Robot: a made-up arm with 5 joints.
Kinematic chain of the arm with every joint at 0, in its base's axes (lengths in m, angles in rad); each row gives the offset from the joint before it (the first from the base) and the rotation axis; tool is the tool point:
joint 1: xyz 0 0 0.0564 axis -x
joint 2: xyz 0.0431 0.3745 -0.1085 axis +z
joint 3: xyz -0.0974 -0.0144 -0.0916 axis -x
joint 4: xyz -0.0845 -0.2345 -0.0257 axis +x
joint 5: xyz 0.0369 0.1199 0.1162 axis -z
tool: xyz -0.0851 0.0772 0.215
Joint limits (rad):
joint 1: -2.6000..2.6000
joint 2: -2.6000..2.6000
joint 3: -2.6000..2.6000
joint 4: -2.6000..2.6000
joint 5: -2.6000..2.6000
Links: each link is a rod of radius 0.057 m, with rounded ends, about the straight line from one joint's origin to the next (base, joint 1, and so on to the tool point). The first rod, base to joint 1, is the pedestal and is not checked.
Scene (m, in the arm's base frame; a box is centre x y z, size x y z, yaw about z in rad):
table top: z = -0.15
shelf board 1: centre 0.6 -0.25 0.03 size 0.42 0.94 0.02 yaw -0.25
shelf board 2: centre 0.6 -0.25 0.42 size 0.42 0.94 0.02 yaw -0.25
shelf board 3: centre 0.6 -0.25 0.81 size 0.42 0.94 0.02 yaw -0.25
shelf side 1: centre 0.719 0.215 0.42 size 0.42 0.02 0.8 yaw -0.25
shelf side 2: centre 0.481 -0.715 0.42 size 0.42 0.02 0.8 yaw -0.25
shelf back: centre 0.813 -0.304 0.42 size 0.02 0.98 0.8 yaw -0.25
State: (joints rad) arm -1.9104 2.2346 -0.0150 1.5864 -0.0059
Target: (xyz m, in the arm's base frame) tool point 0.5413 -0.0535 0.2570
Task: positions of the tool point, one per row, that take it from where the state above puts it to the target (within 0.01 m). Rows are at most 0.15 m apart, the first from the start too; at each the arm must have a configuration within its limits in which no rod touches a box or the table.
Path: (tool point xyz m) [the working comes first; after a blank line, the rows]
Joints at the target: -1.5326 1.6862 -0.0921 1.0780 -0.0291
Straight joint move there: touches shelf board 2.

1: 0.5610 -0.1667 0.6162
2: 0.4498 -0.1504 0.6360
3: 0.3319 -0.1014 0.6317
4: 0.2238 -0.0360 0.5928
5: 0.2751 -0.0106 0.5376
6: 0.3111 0.0036 0.4571
7: 0.3211 0.0083 0.3597
8: 0.2987 0.0084 0.2570
9: 0.3854 -0.0269 0.2603
10: 0.4674 -0.0472 0.2573
11: 0.5413 -0.0535 0.2570

